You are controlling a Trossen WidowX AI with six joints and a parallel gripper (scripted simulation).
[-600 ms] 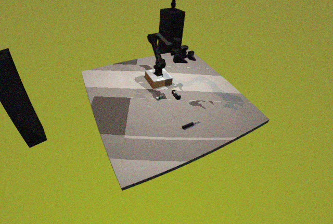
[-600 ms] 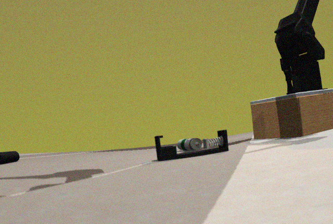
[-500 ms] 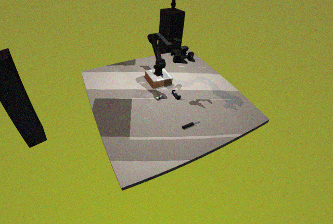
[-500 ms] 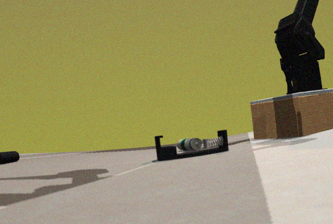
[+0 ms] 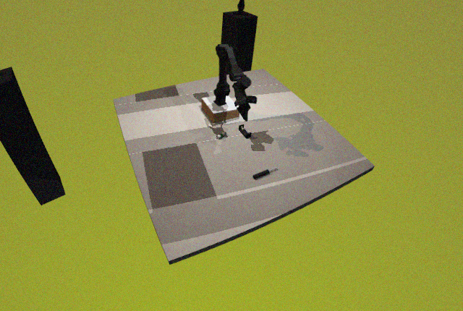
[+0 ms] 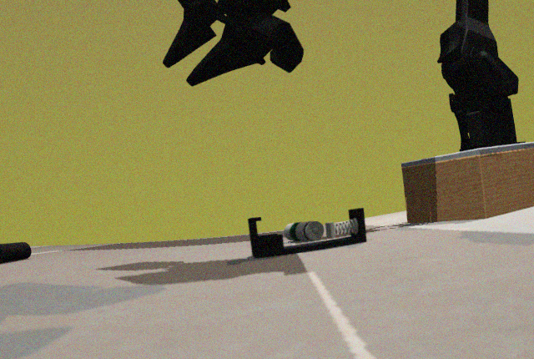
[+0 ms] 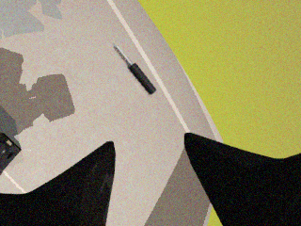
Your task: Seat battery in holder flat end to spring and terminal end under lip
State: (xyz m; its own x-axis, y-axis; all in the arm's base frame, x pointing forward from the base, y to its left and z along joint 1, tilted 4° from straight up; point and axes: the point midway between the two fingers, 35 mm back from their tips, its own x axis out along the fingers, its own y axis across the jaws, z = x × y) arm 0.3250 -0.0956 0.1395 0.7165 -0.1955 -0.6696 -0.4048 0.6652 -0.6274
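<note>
The battery is 18 cm below my gripper tip, 14 cm behind it and 5 cm to the right of it. Round my gripper tip: black screwdriver: 23 cm ahead, 18 cm below, 3 cm to the right.
</note>
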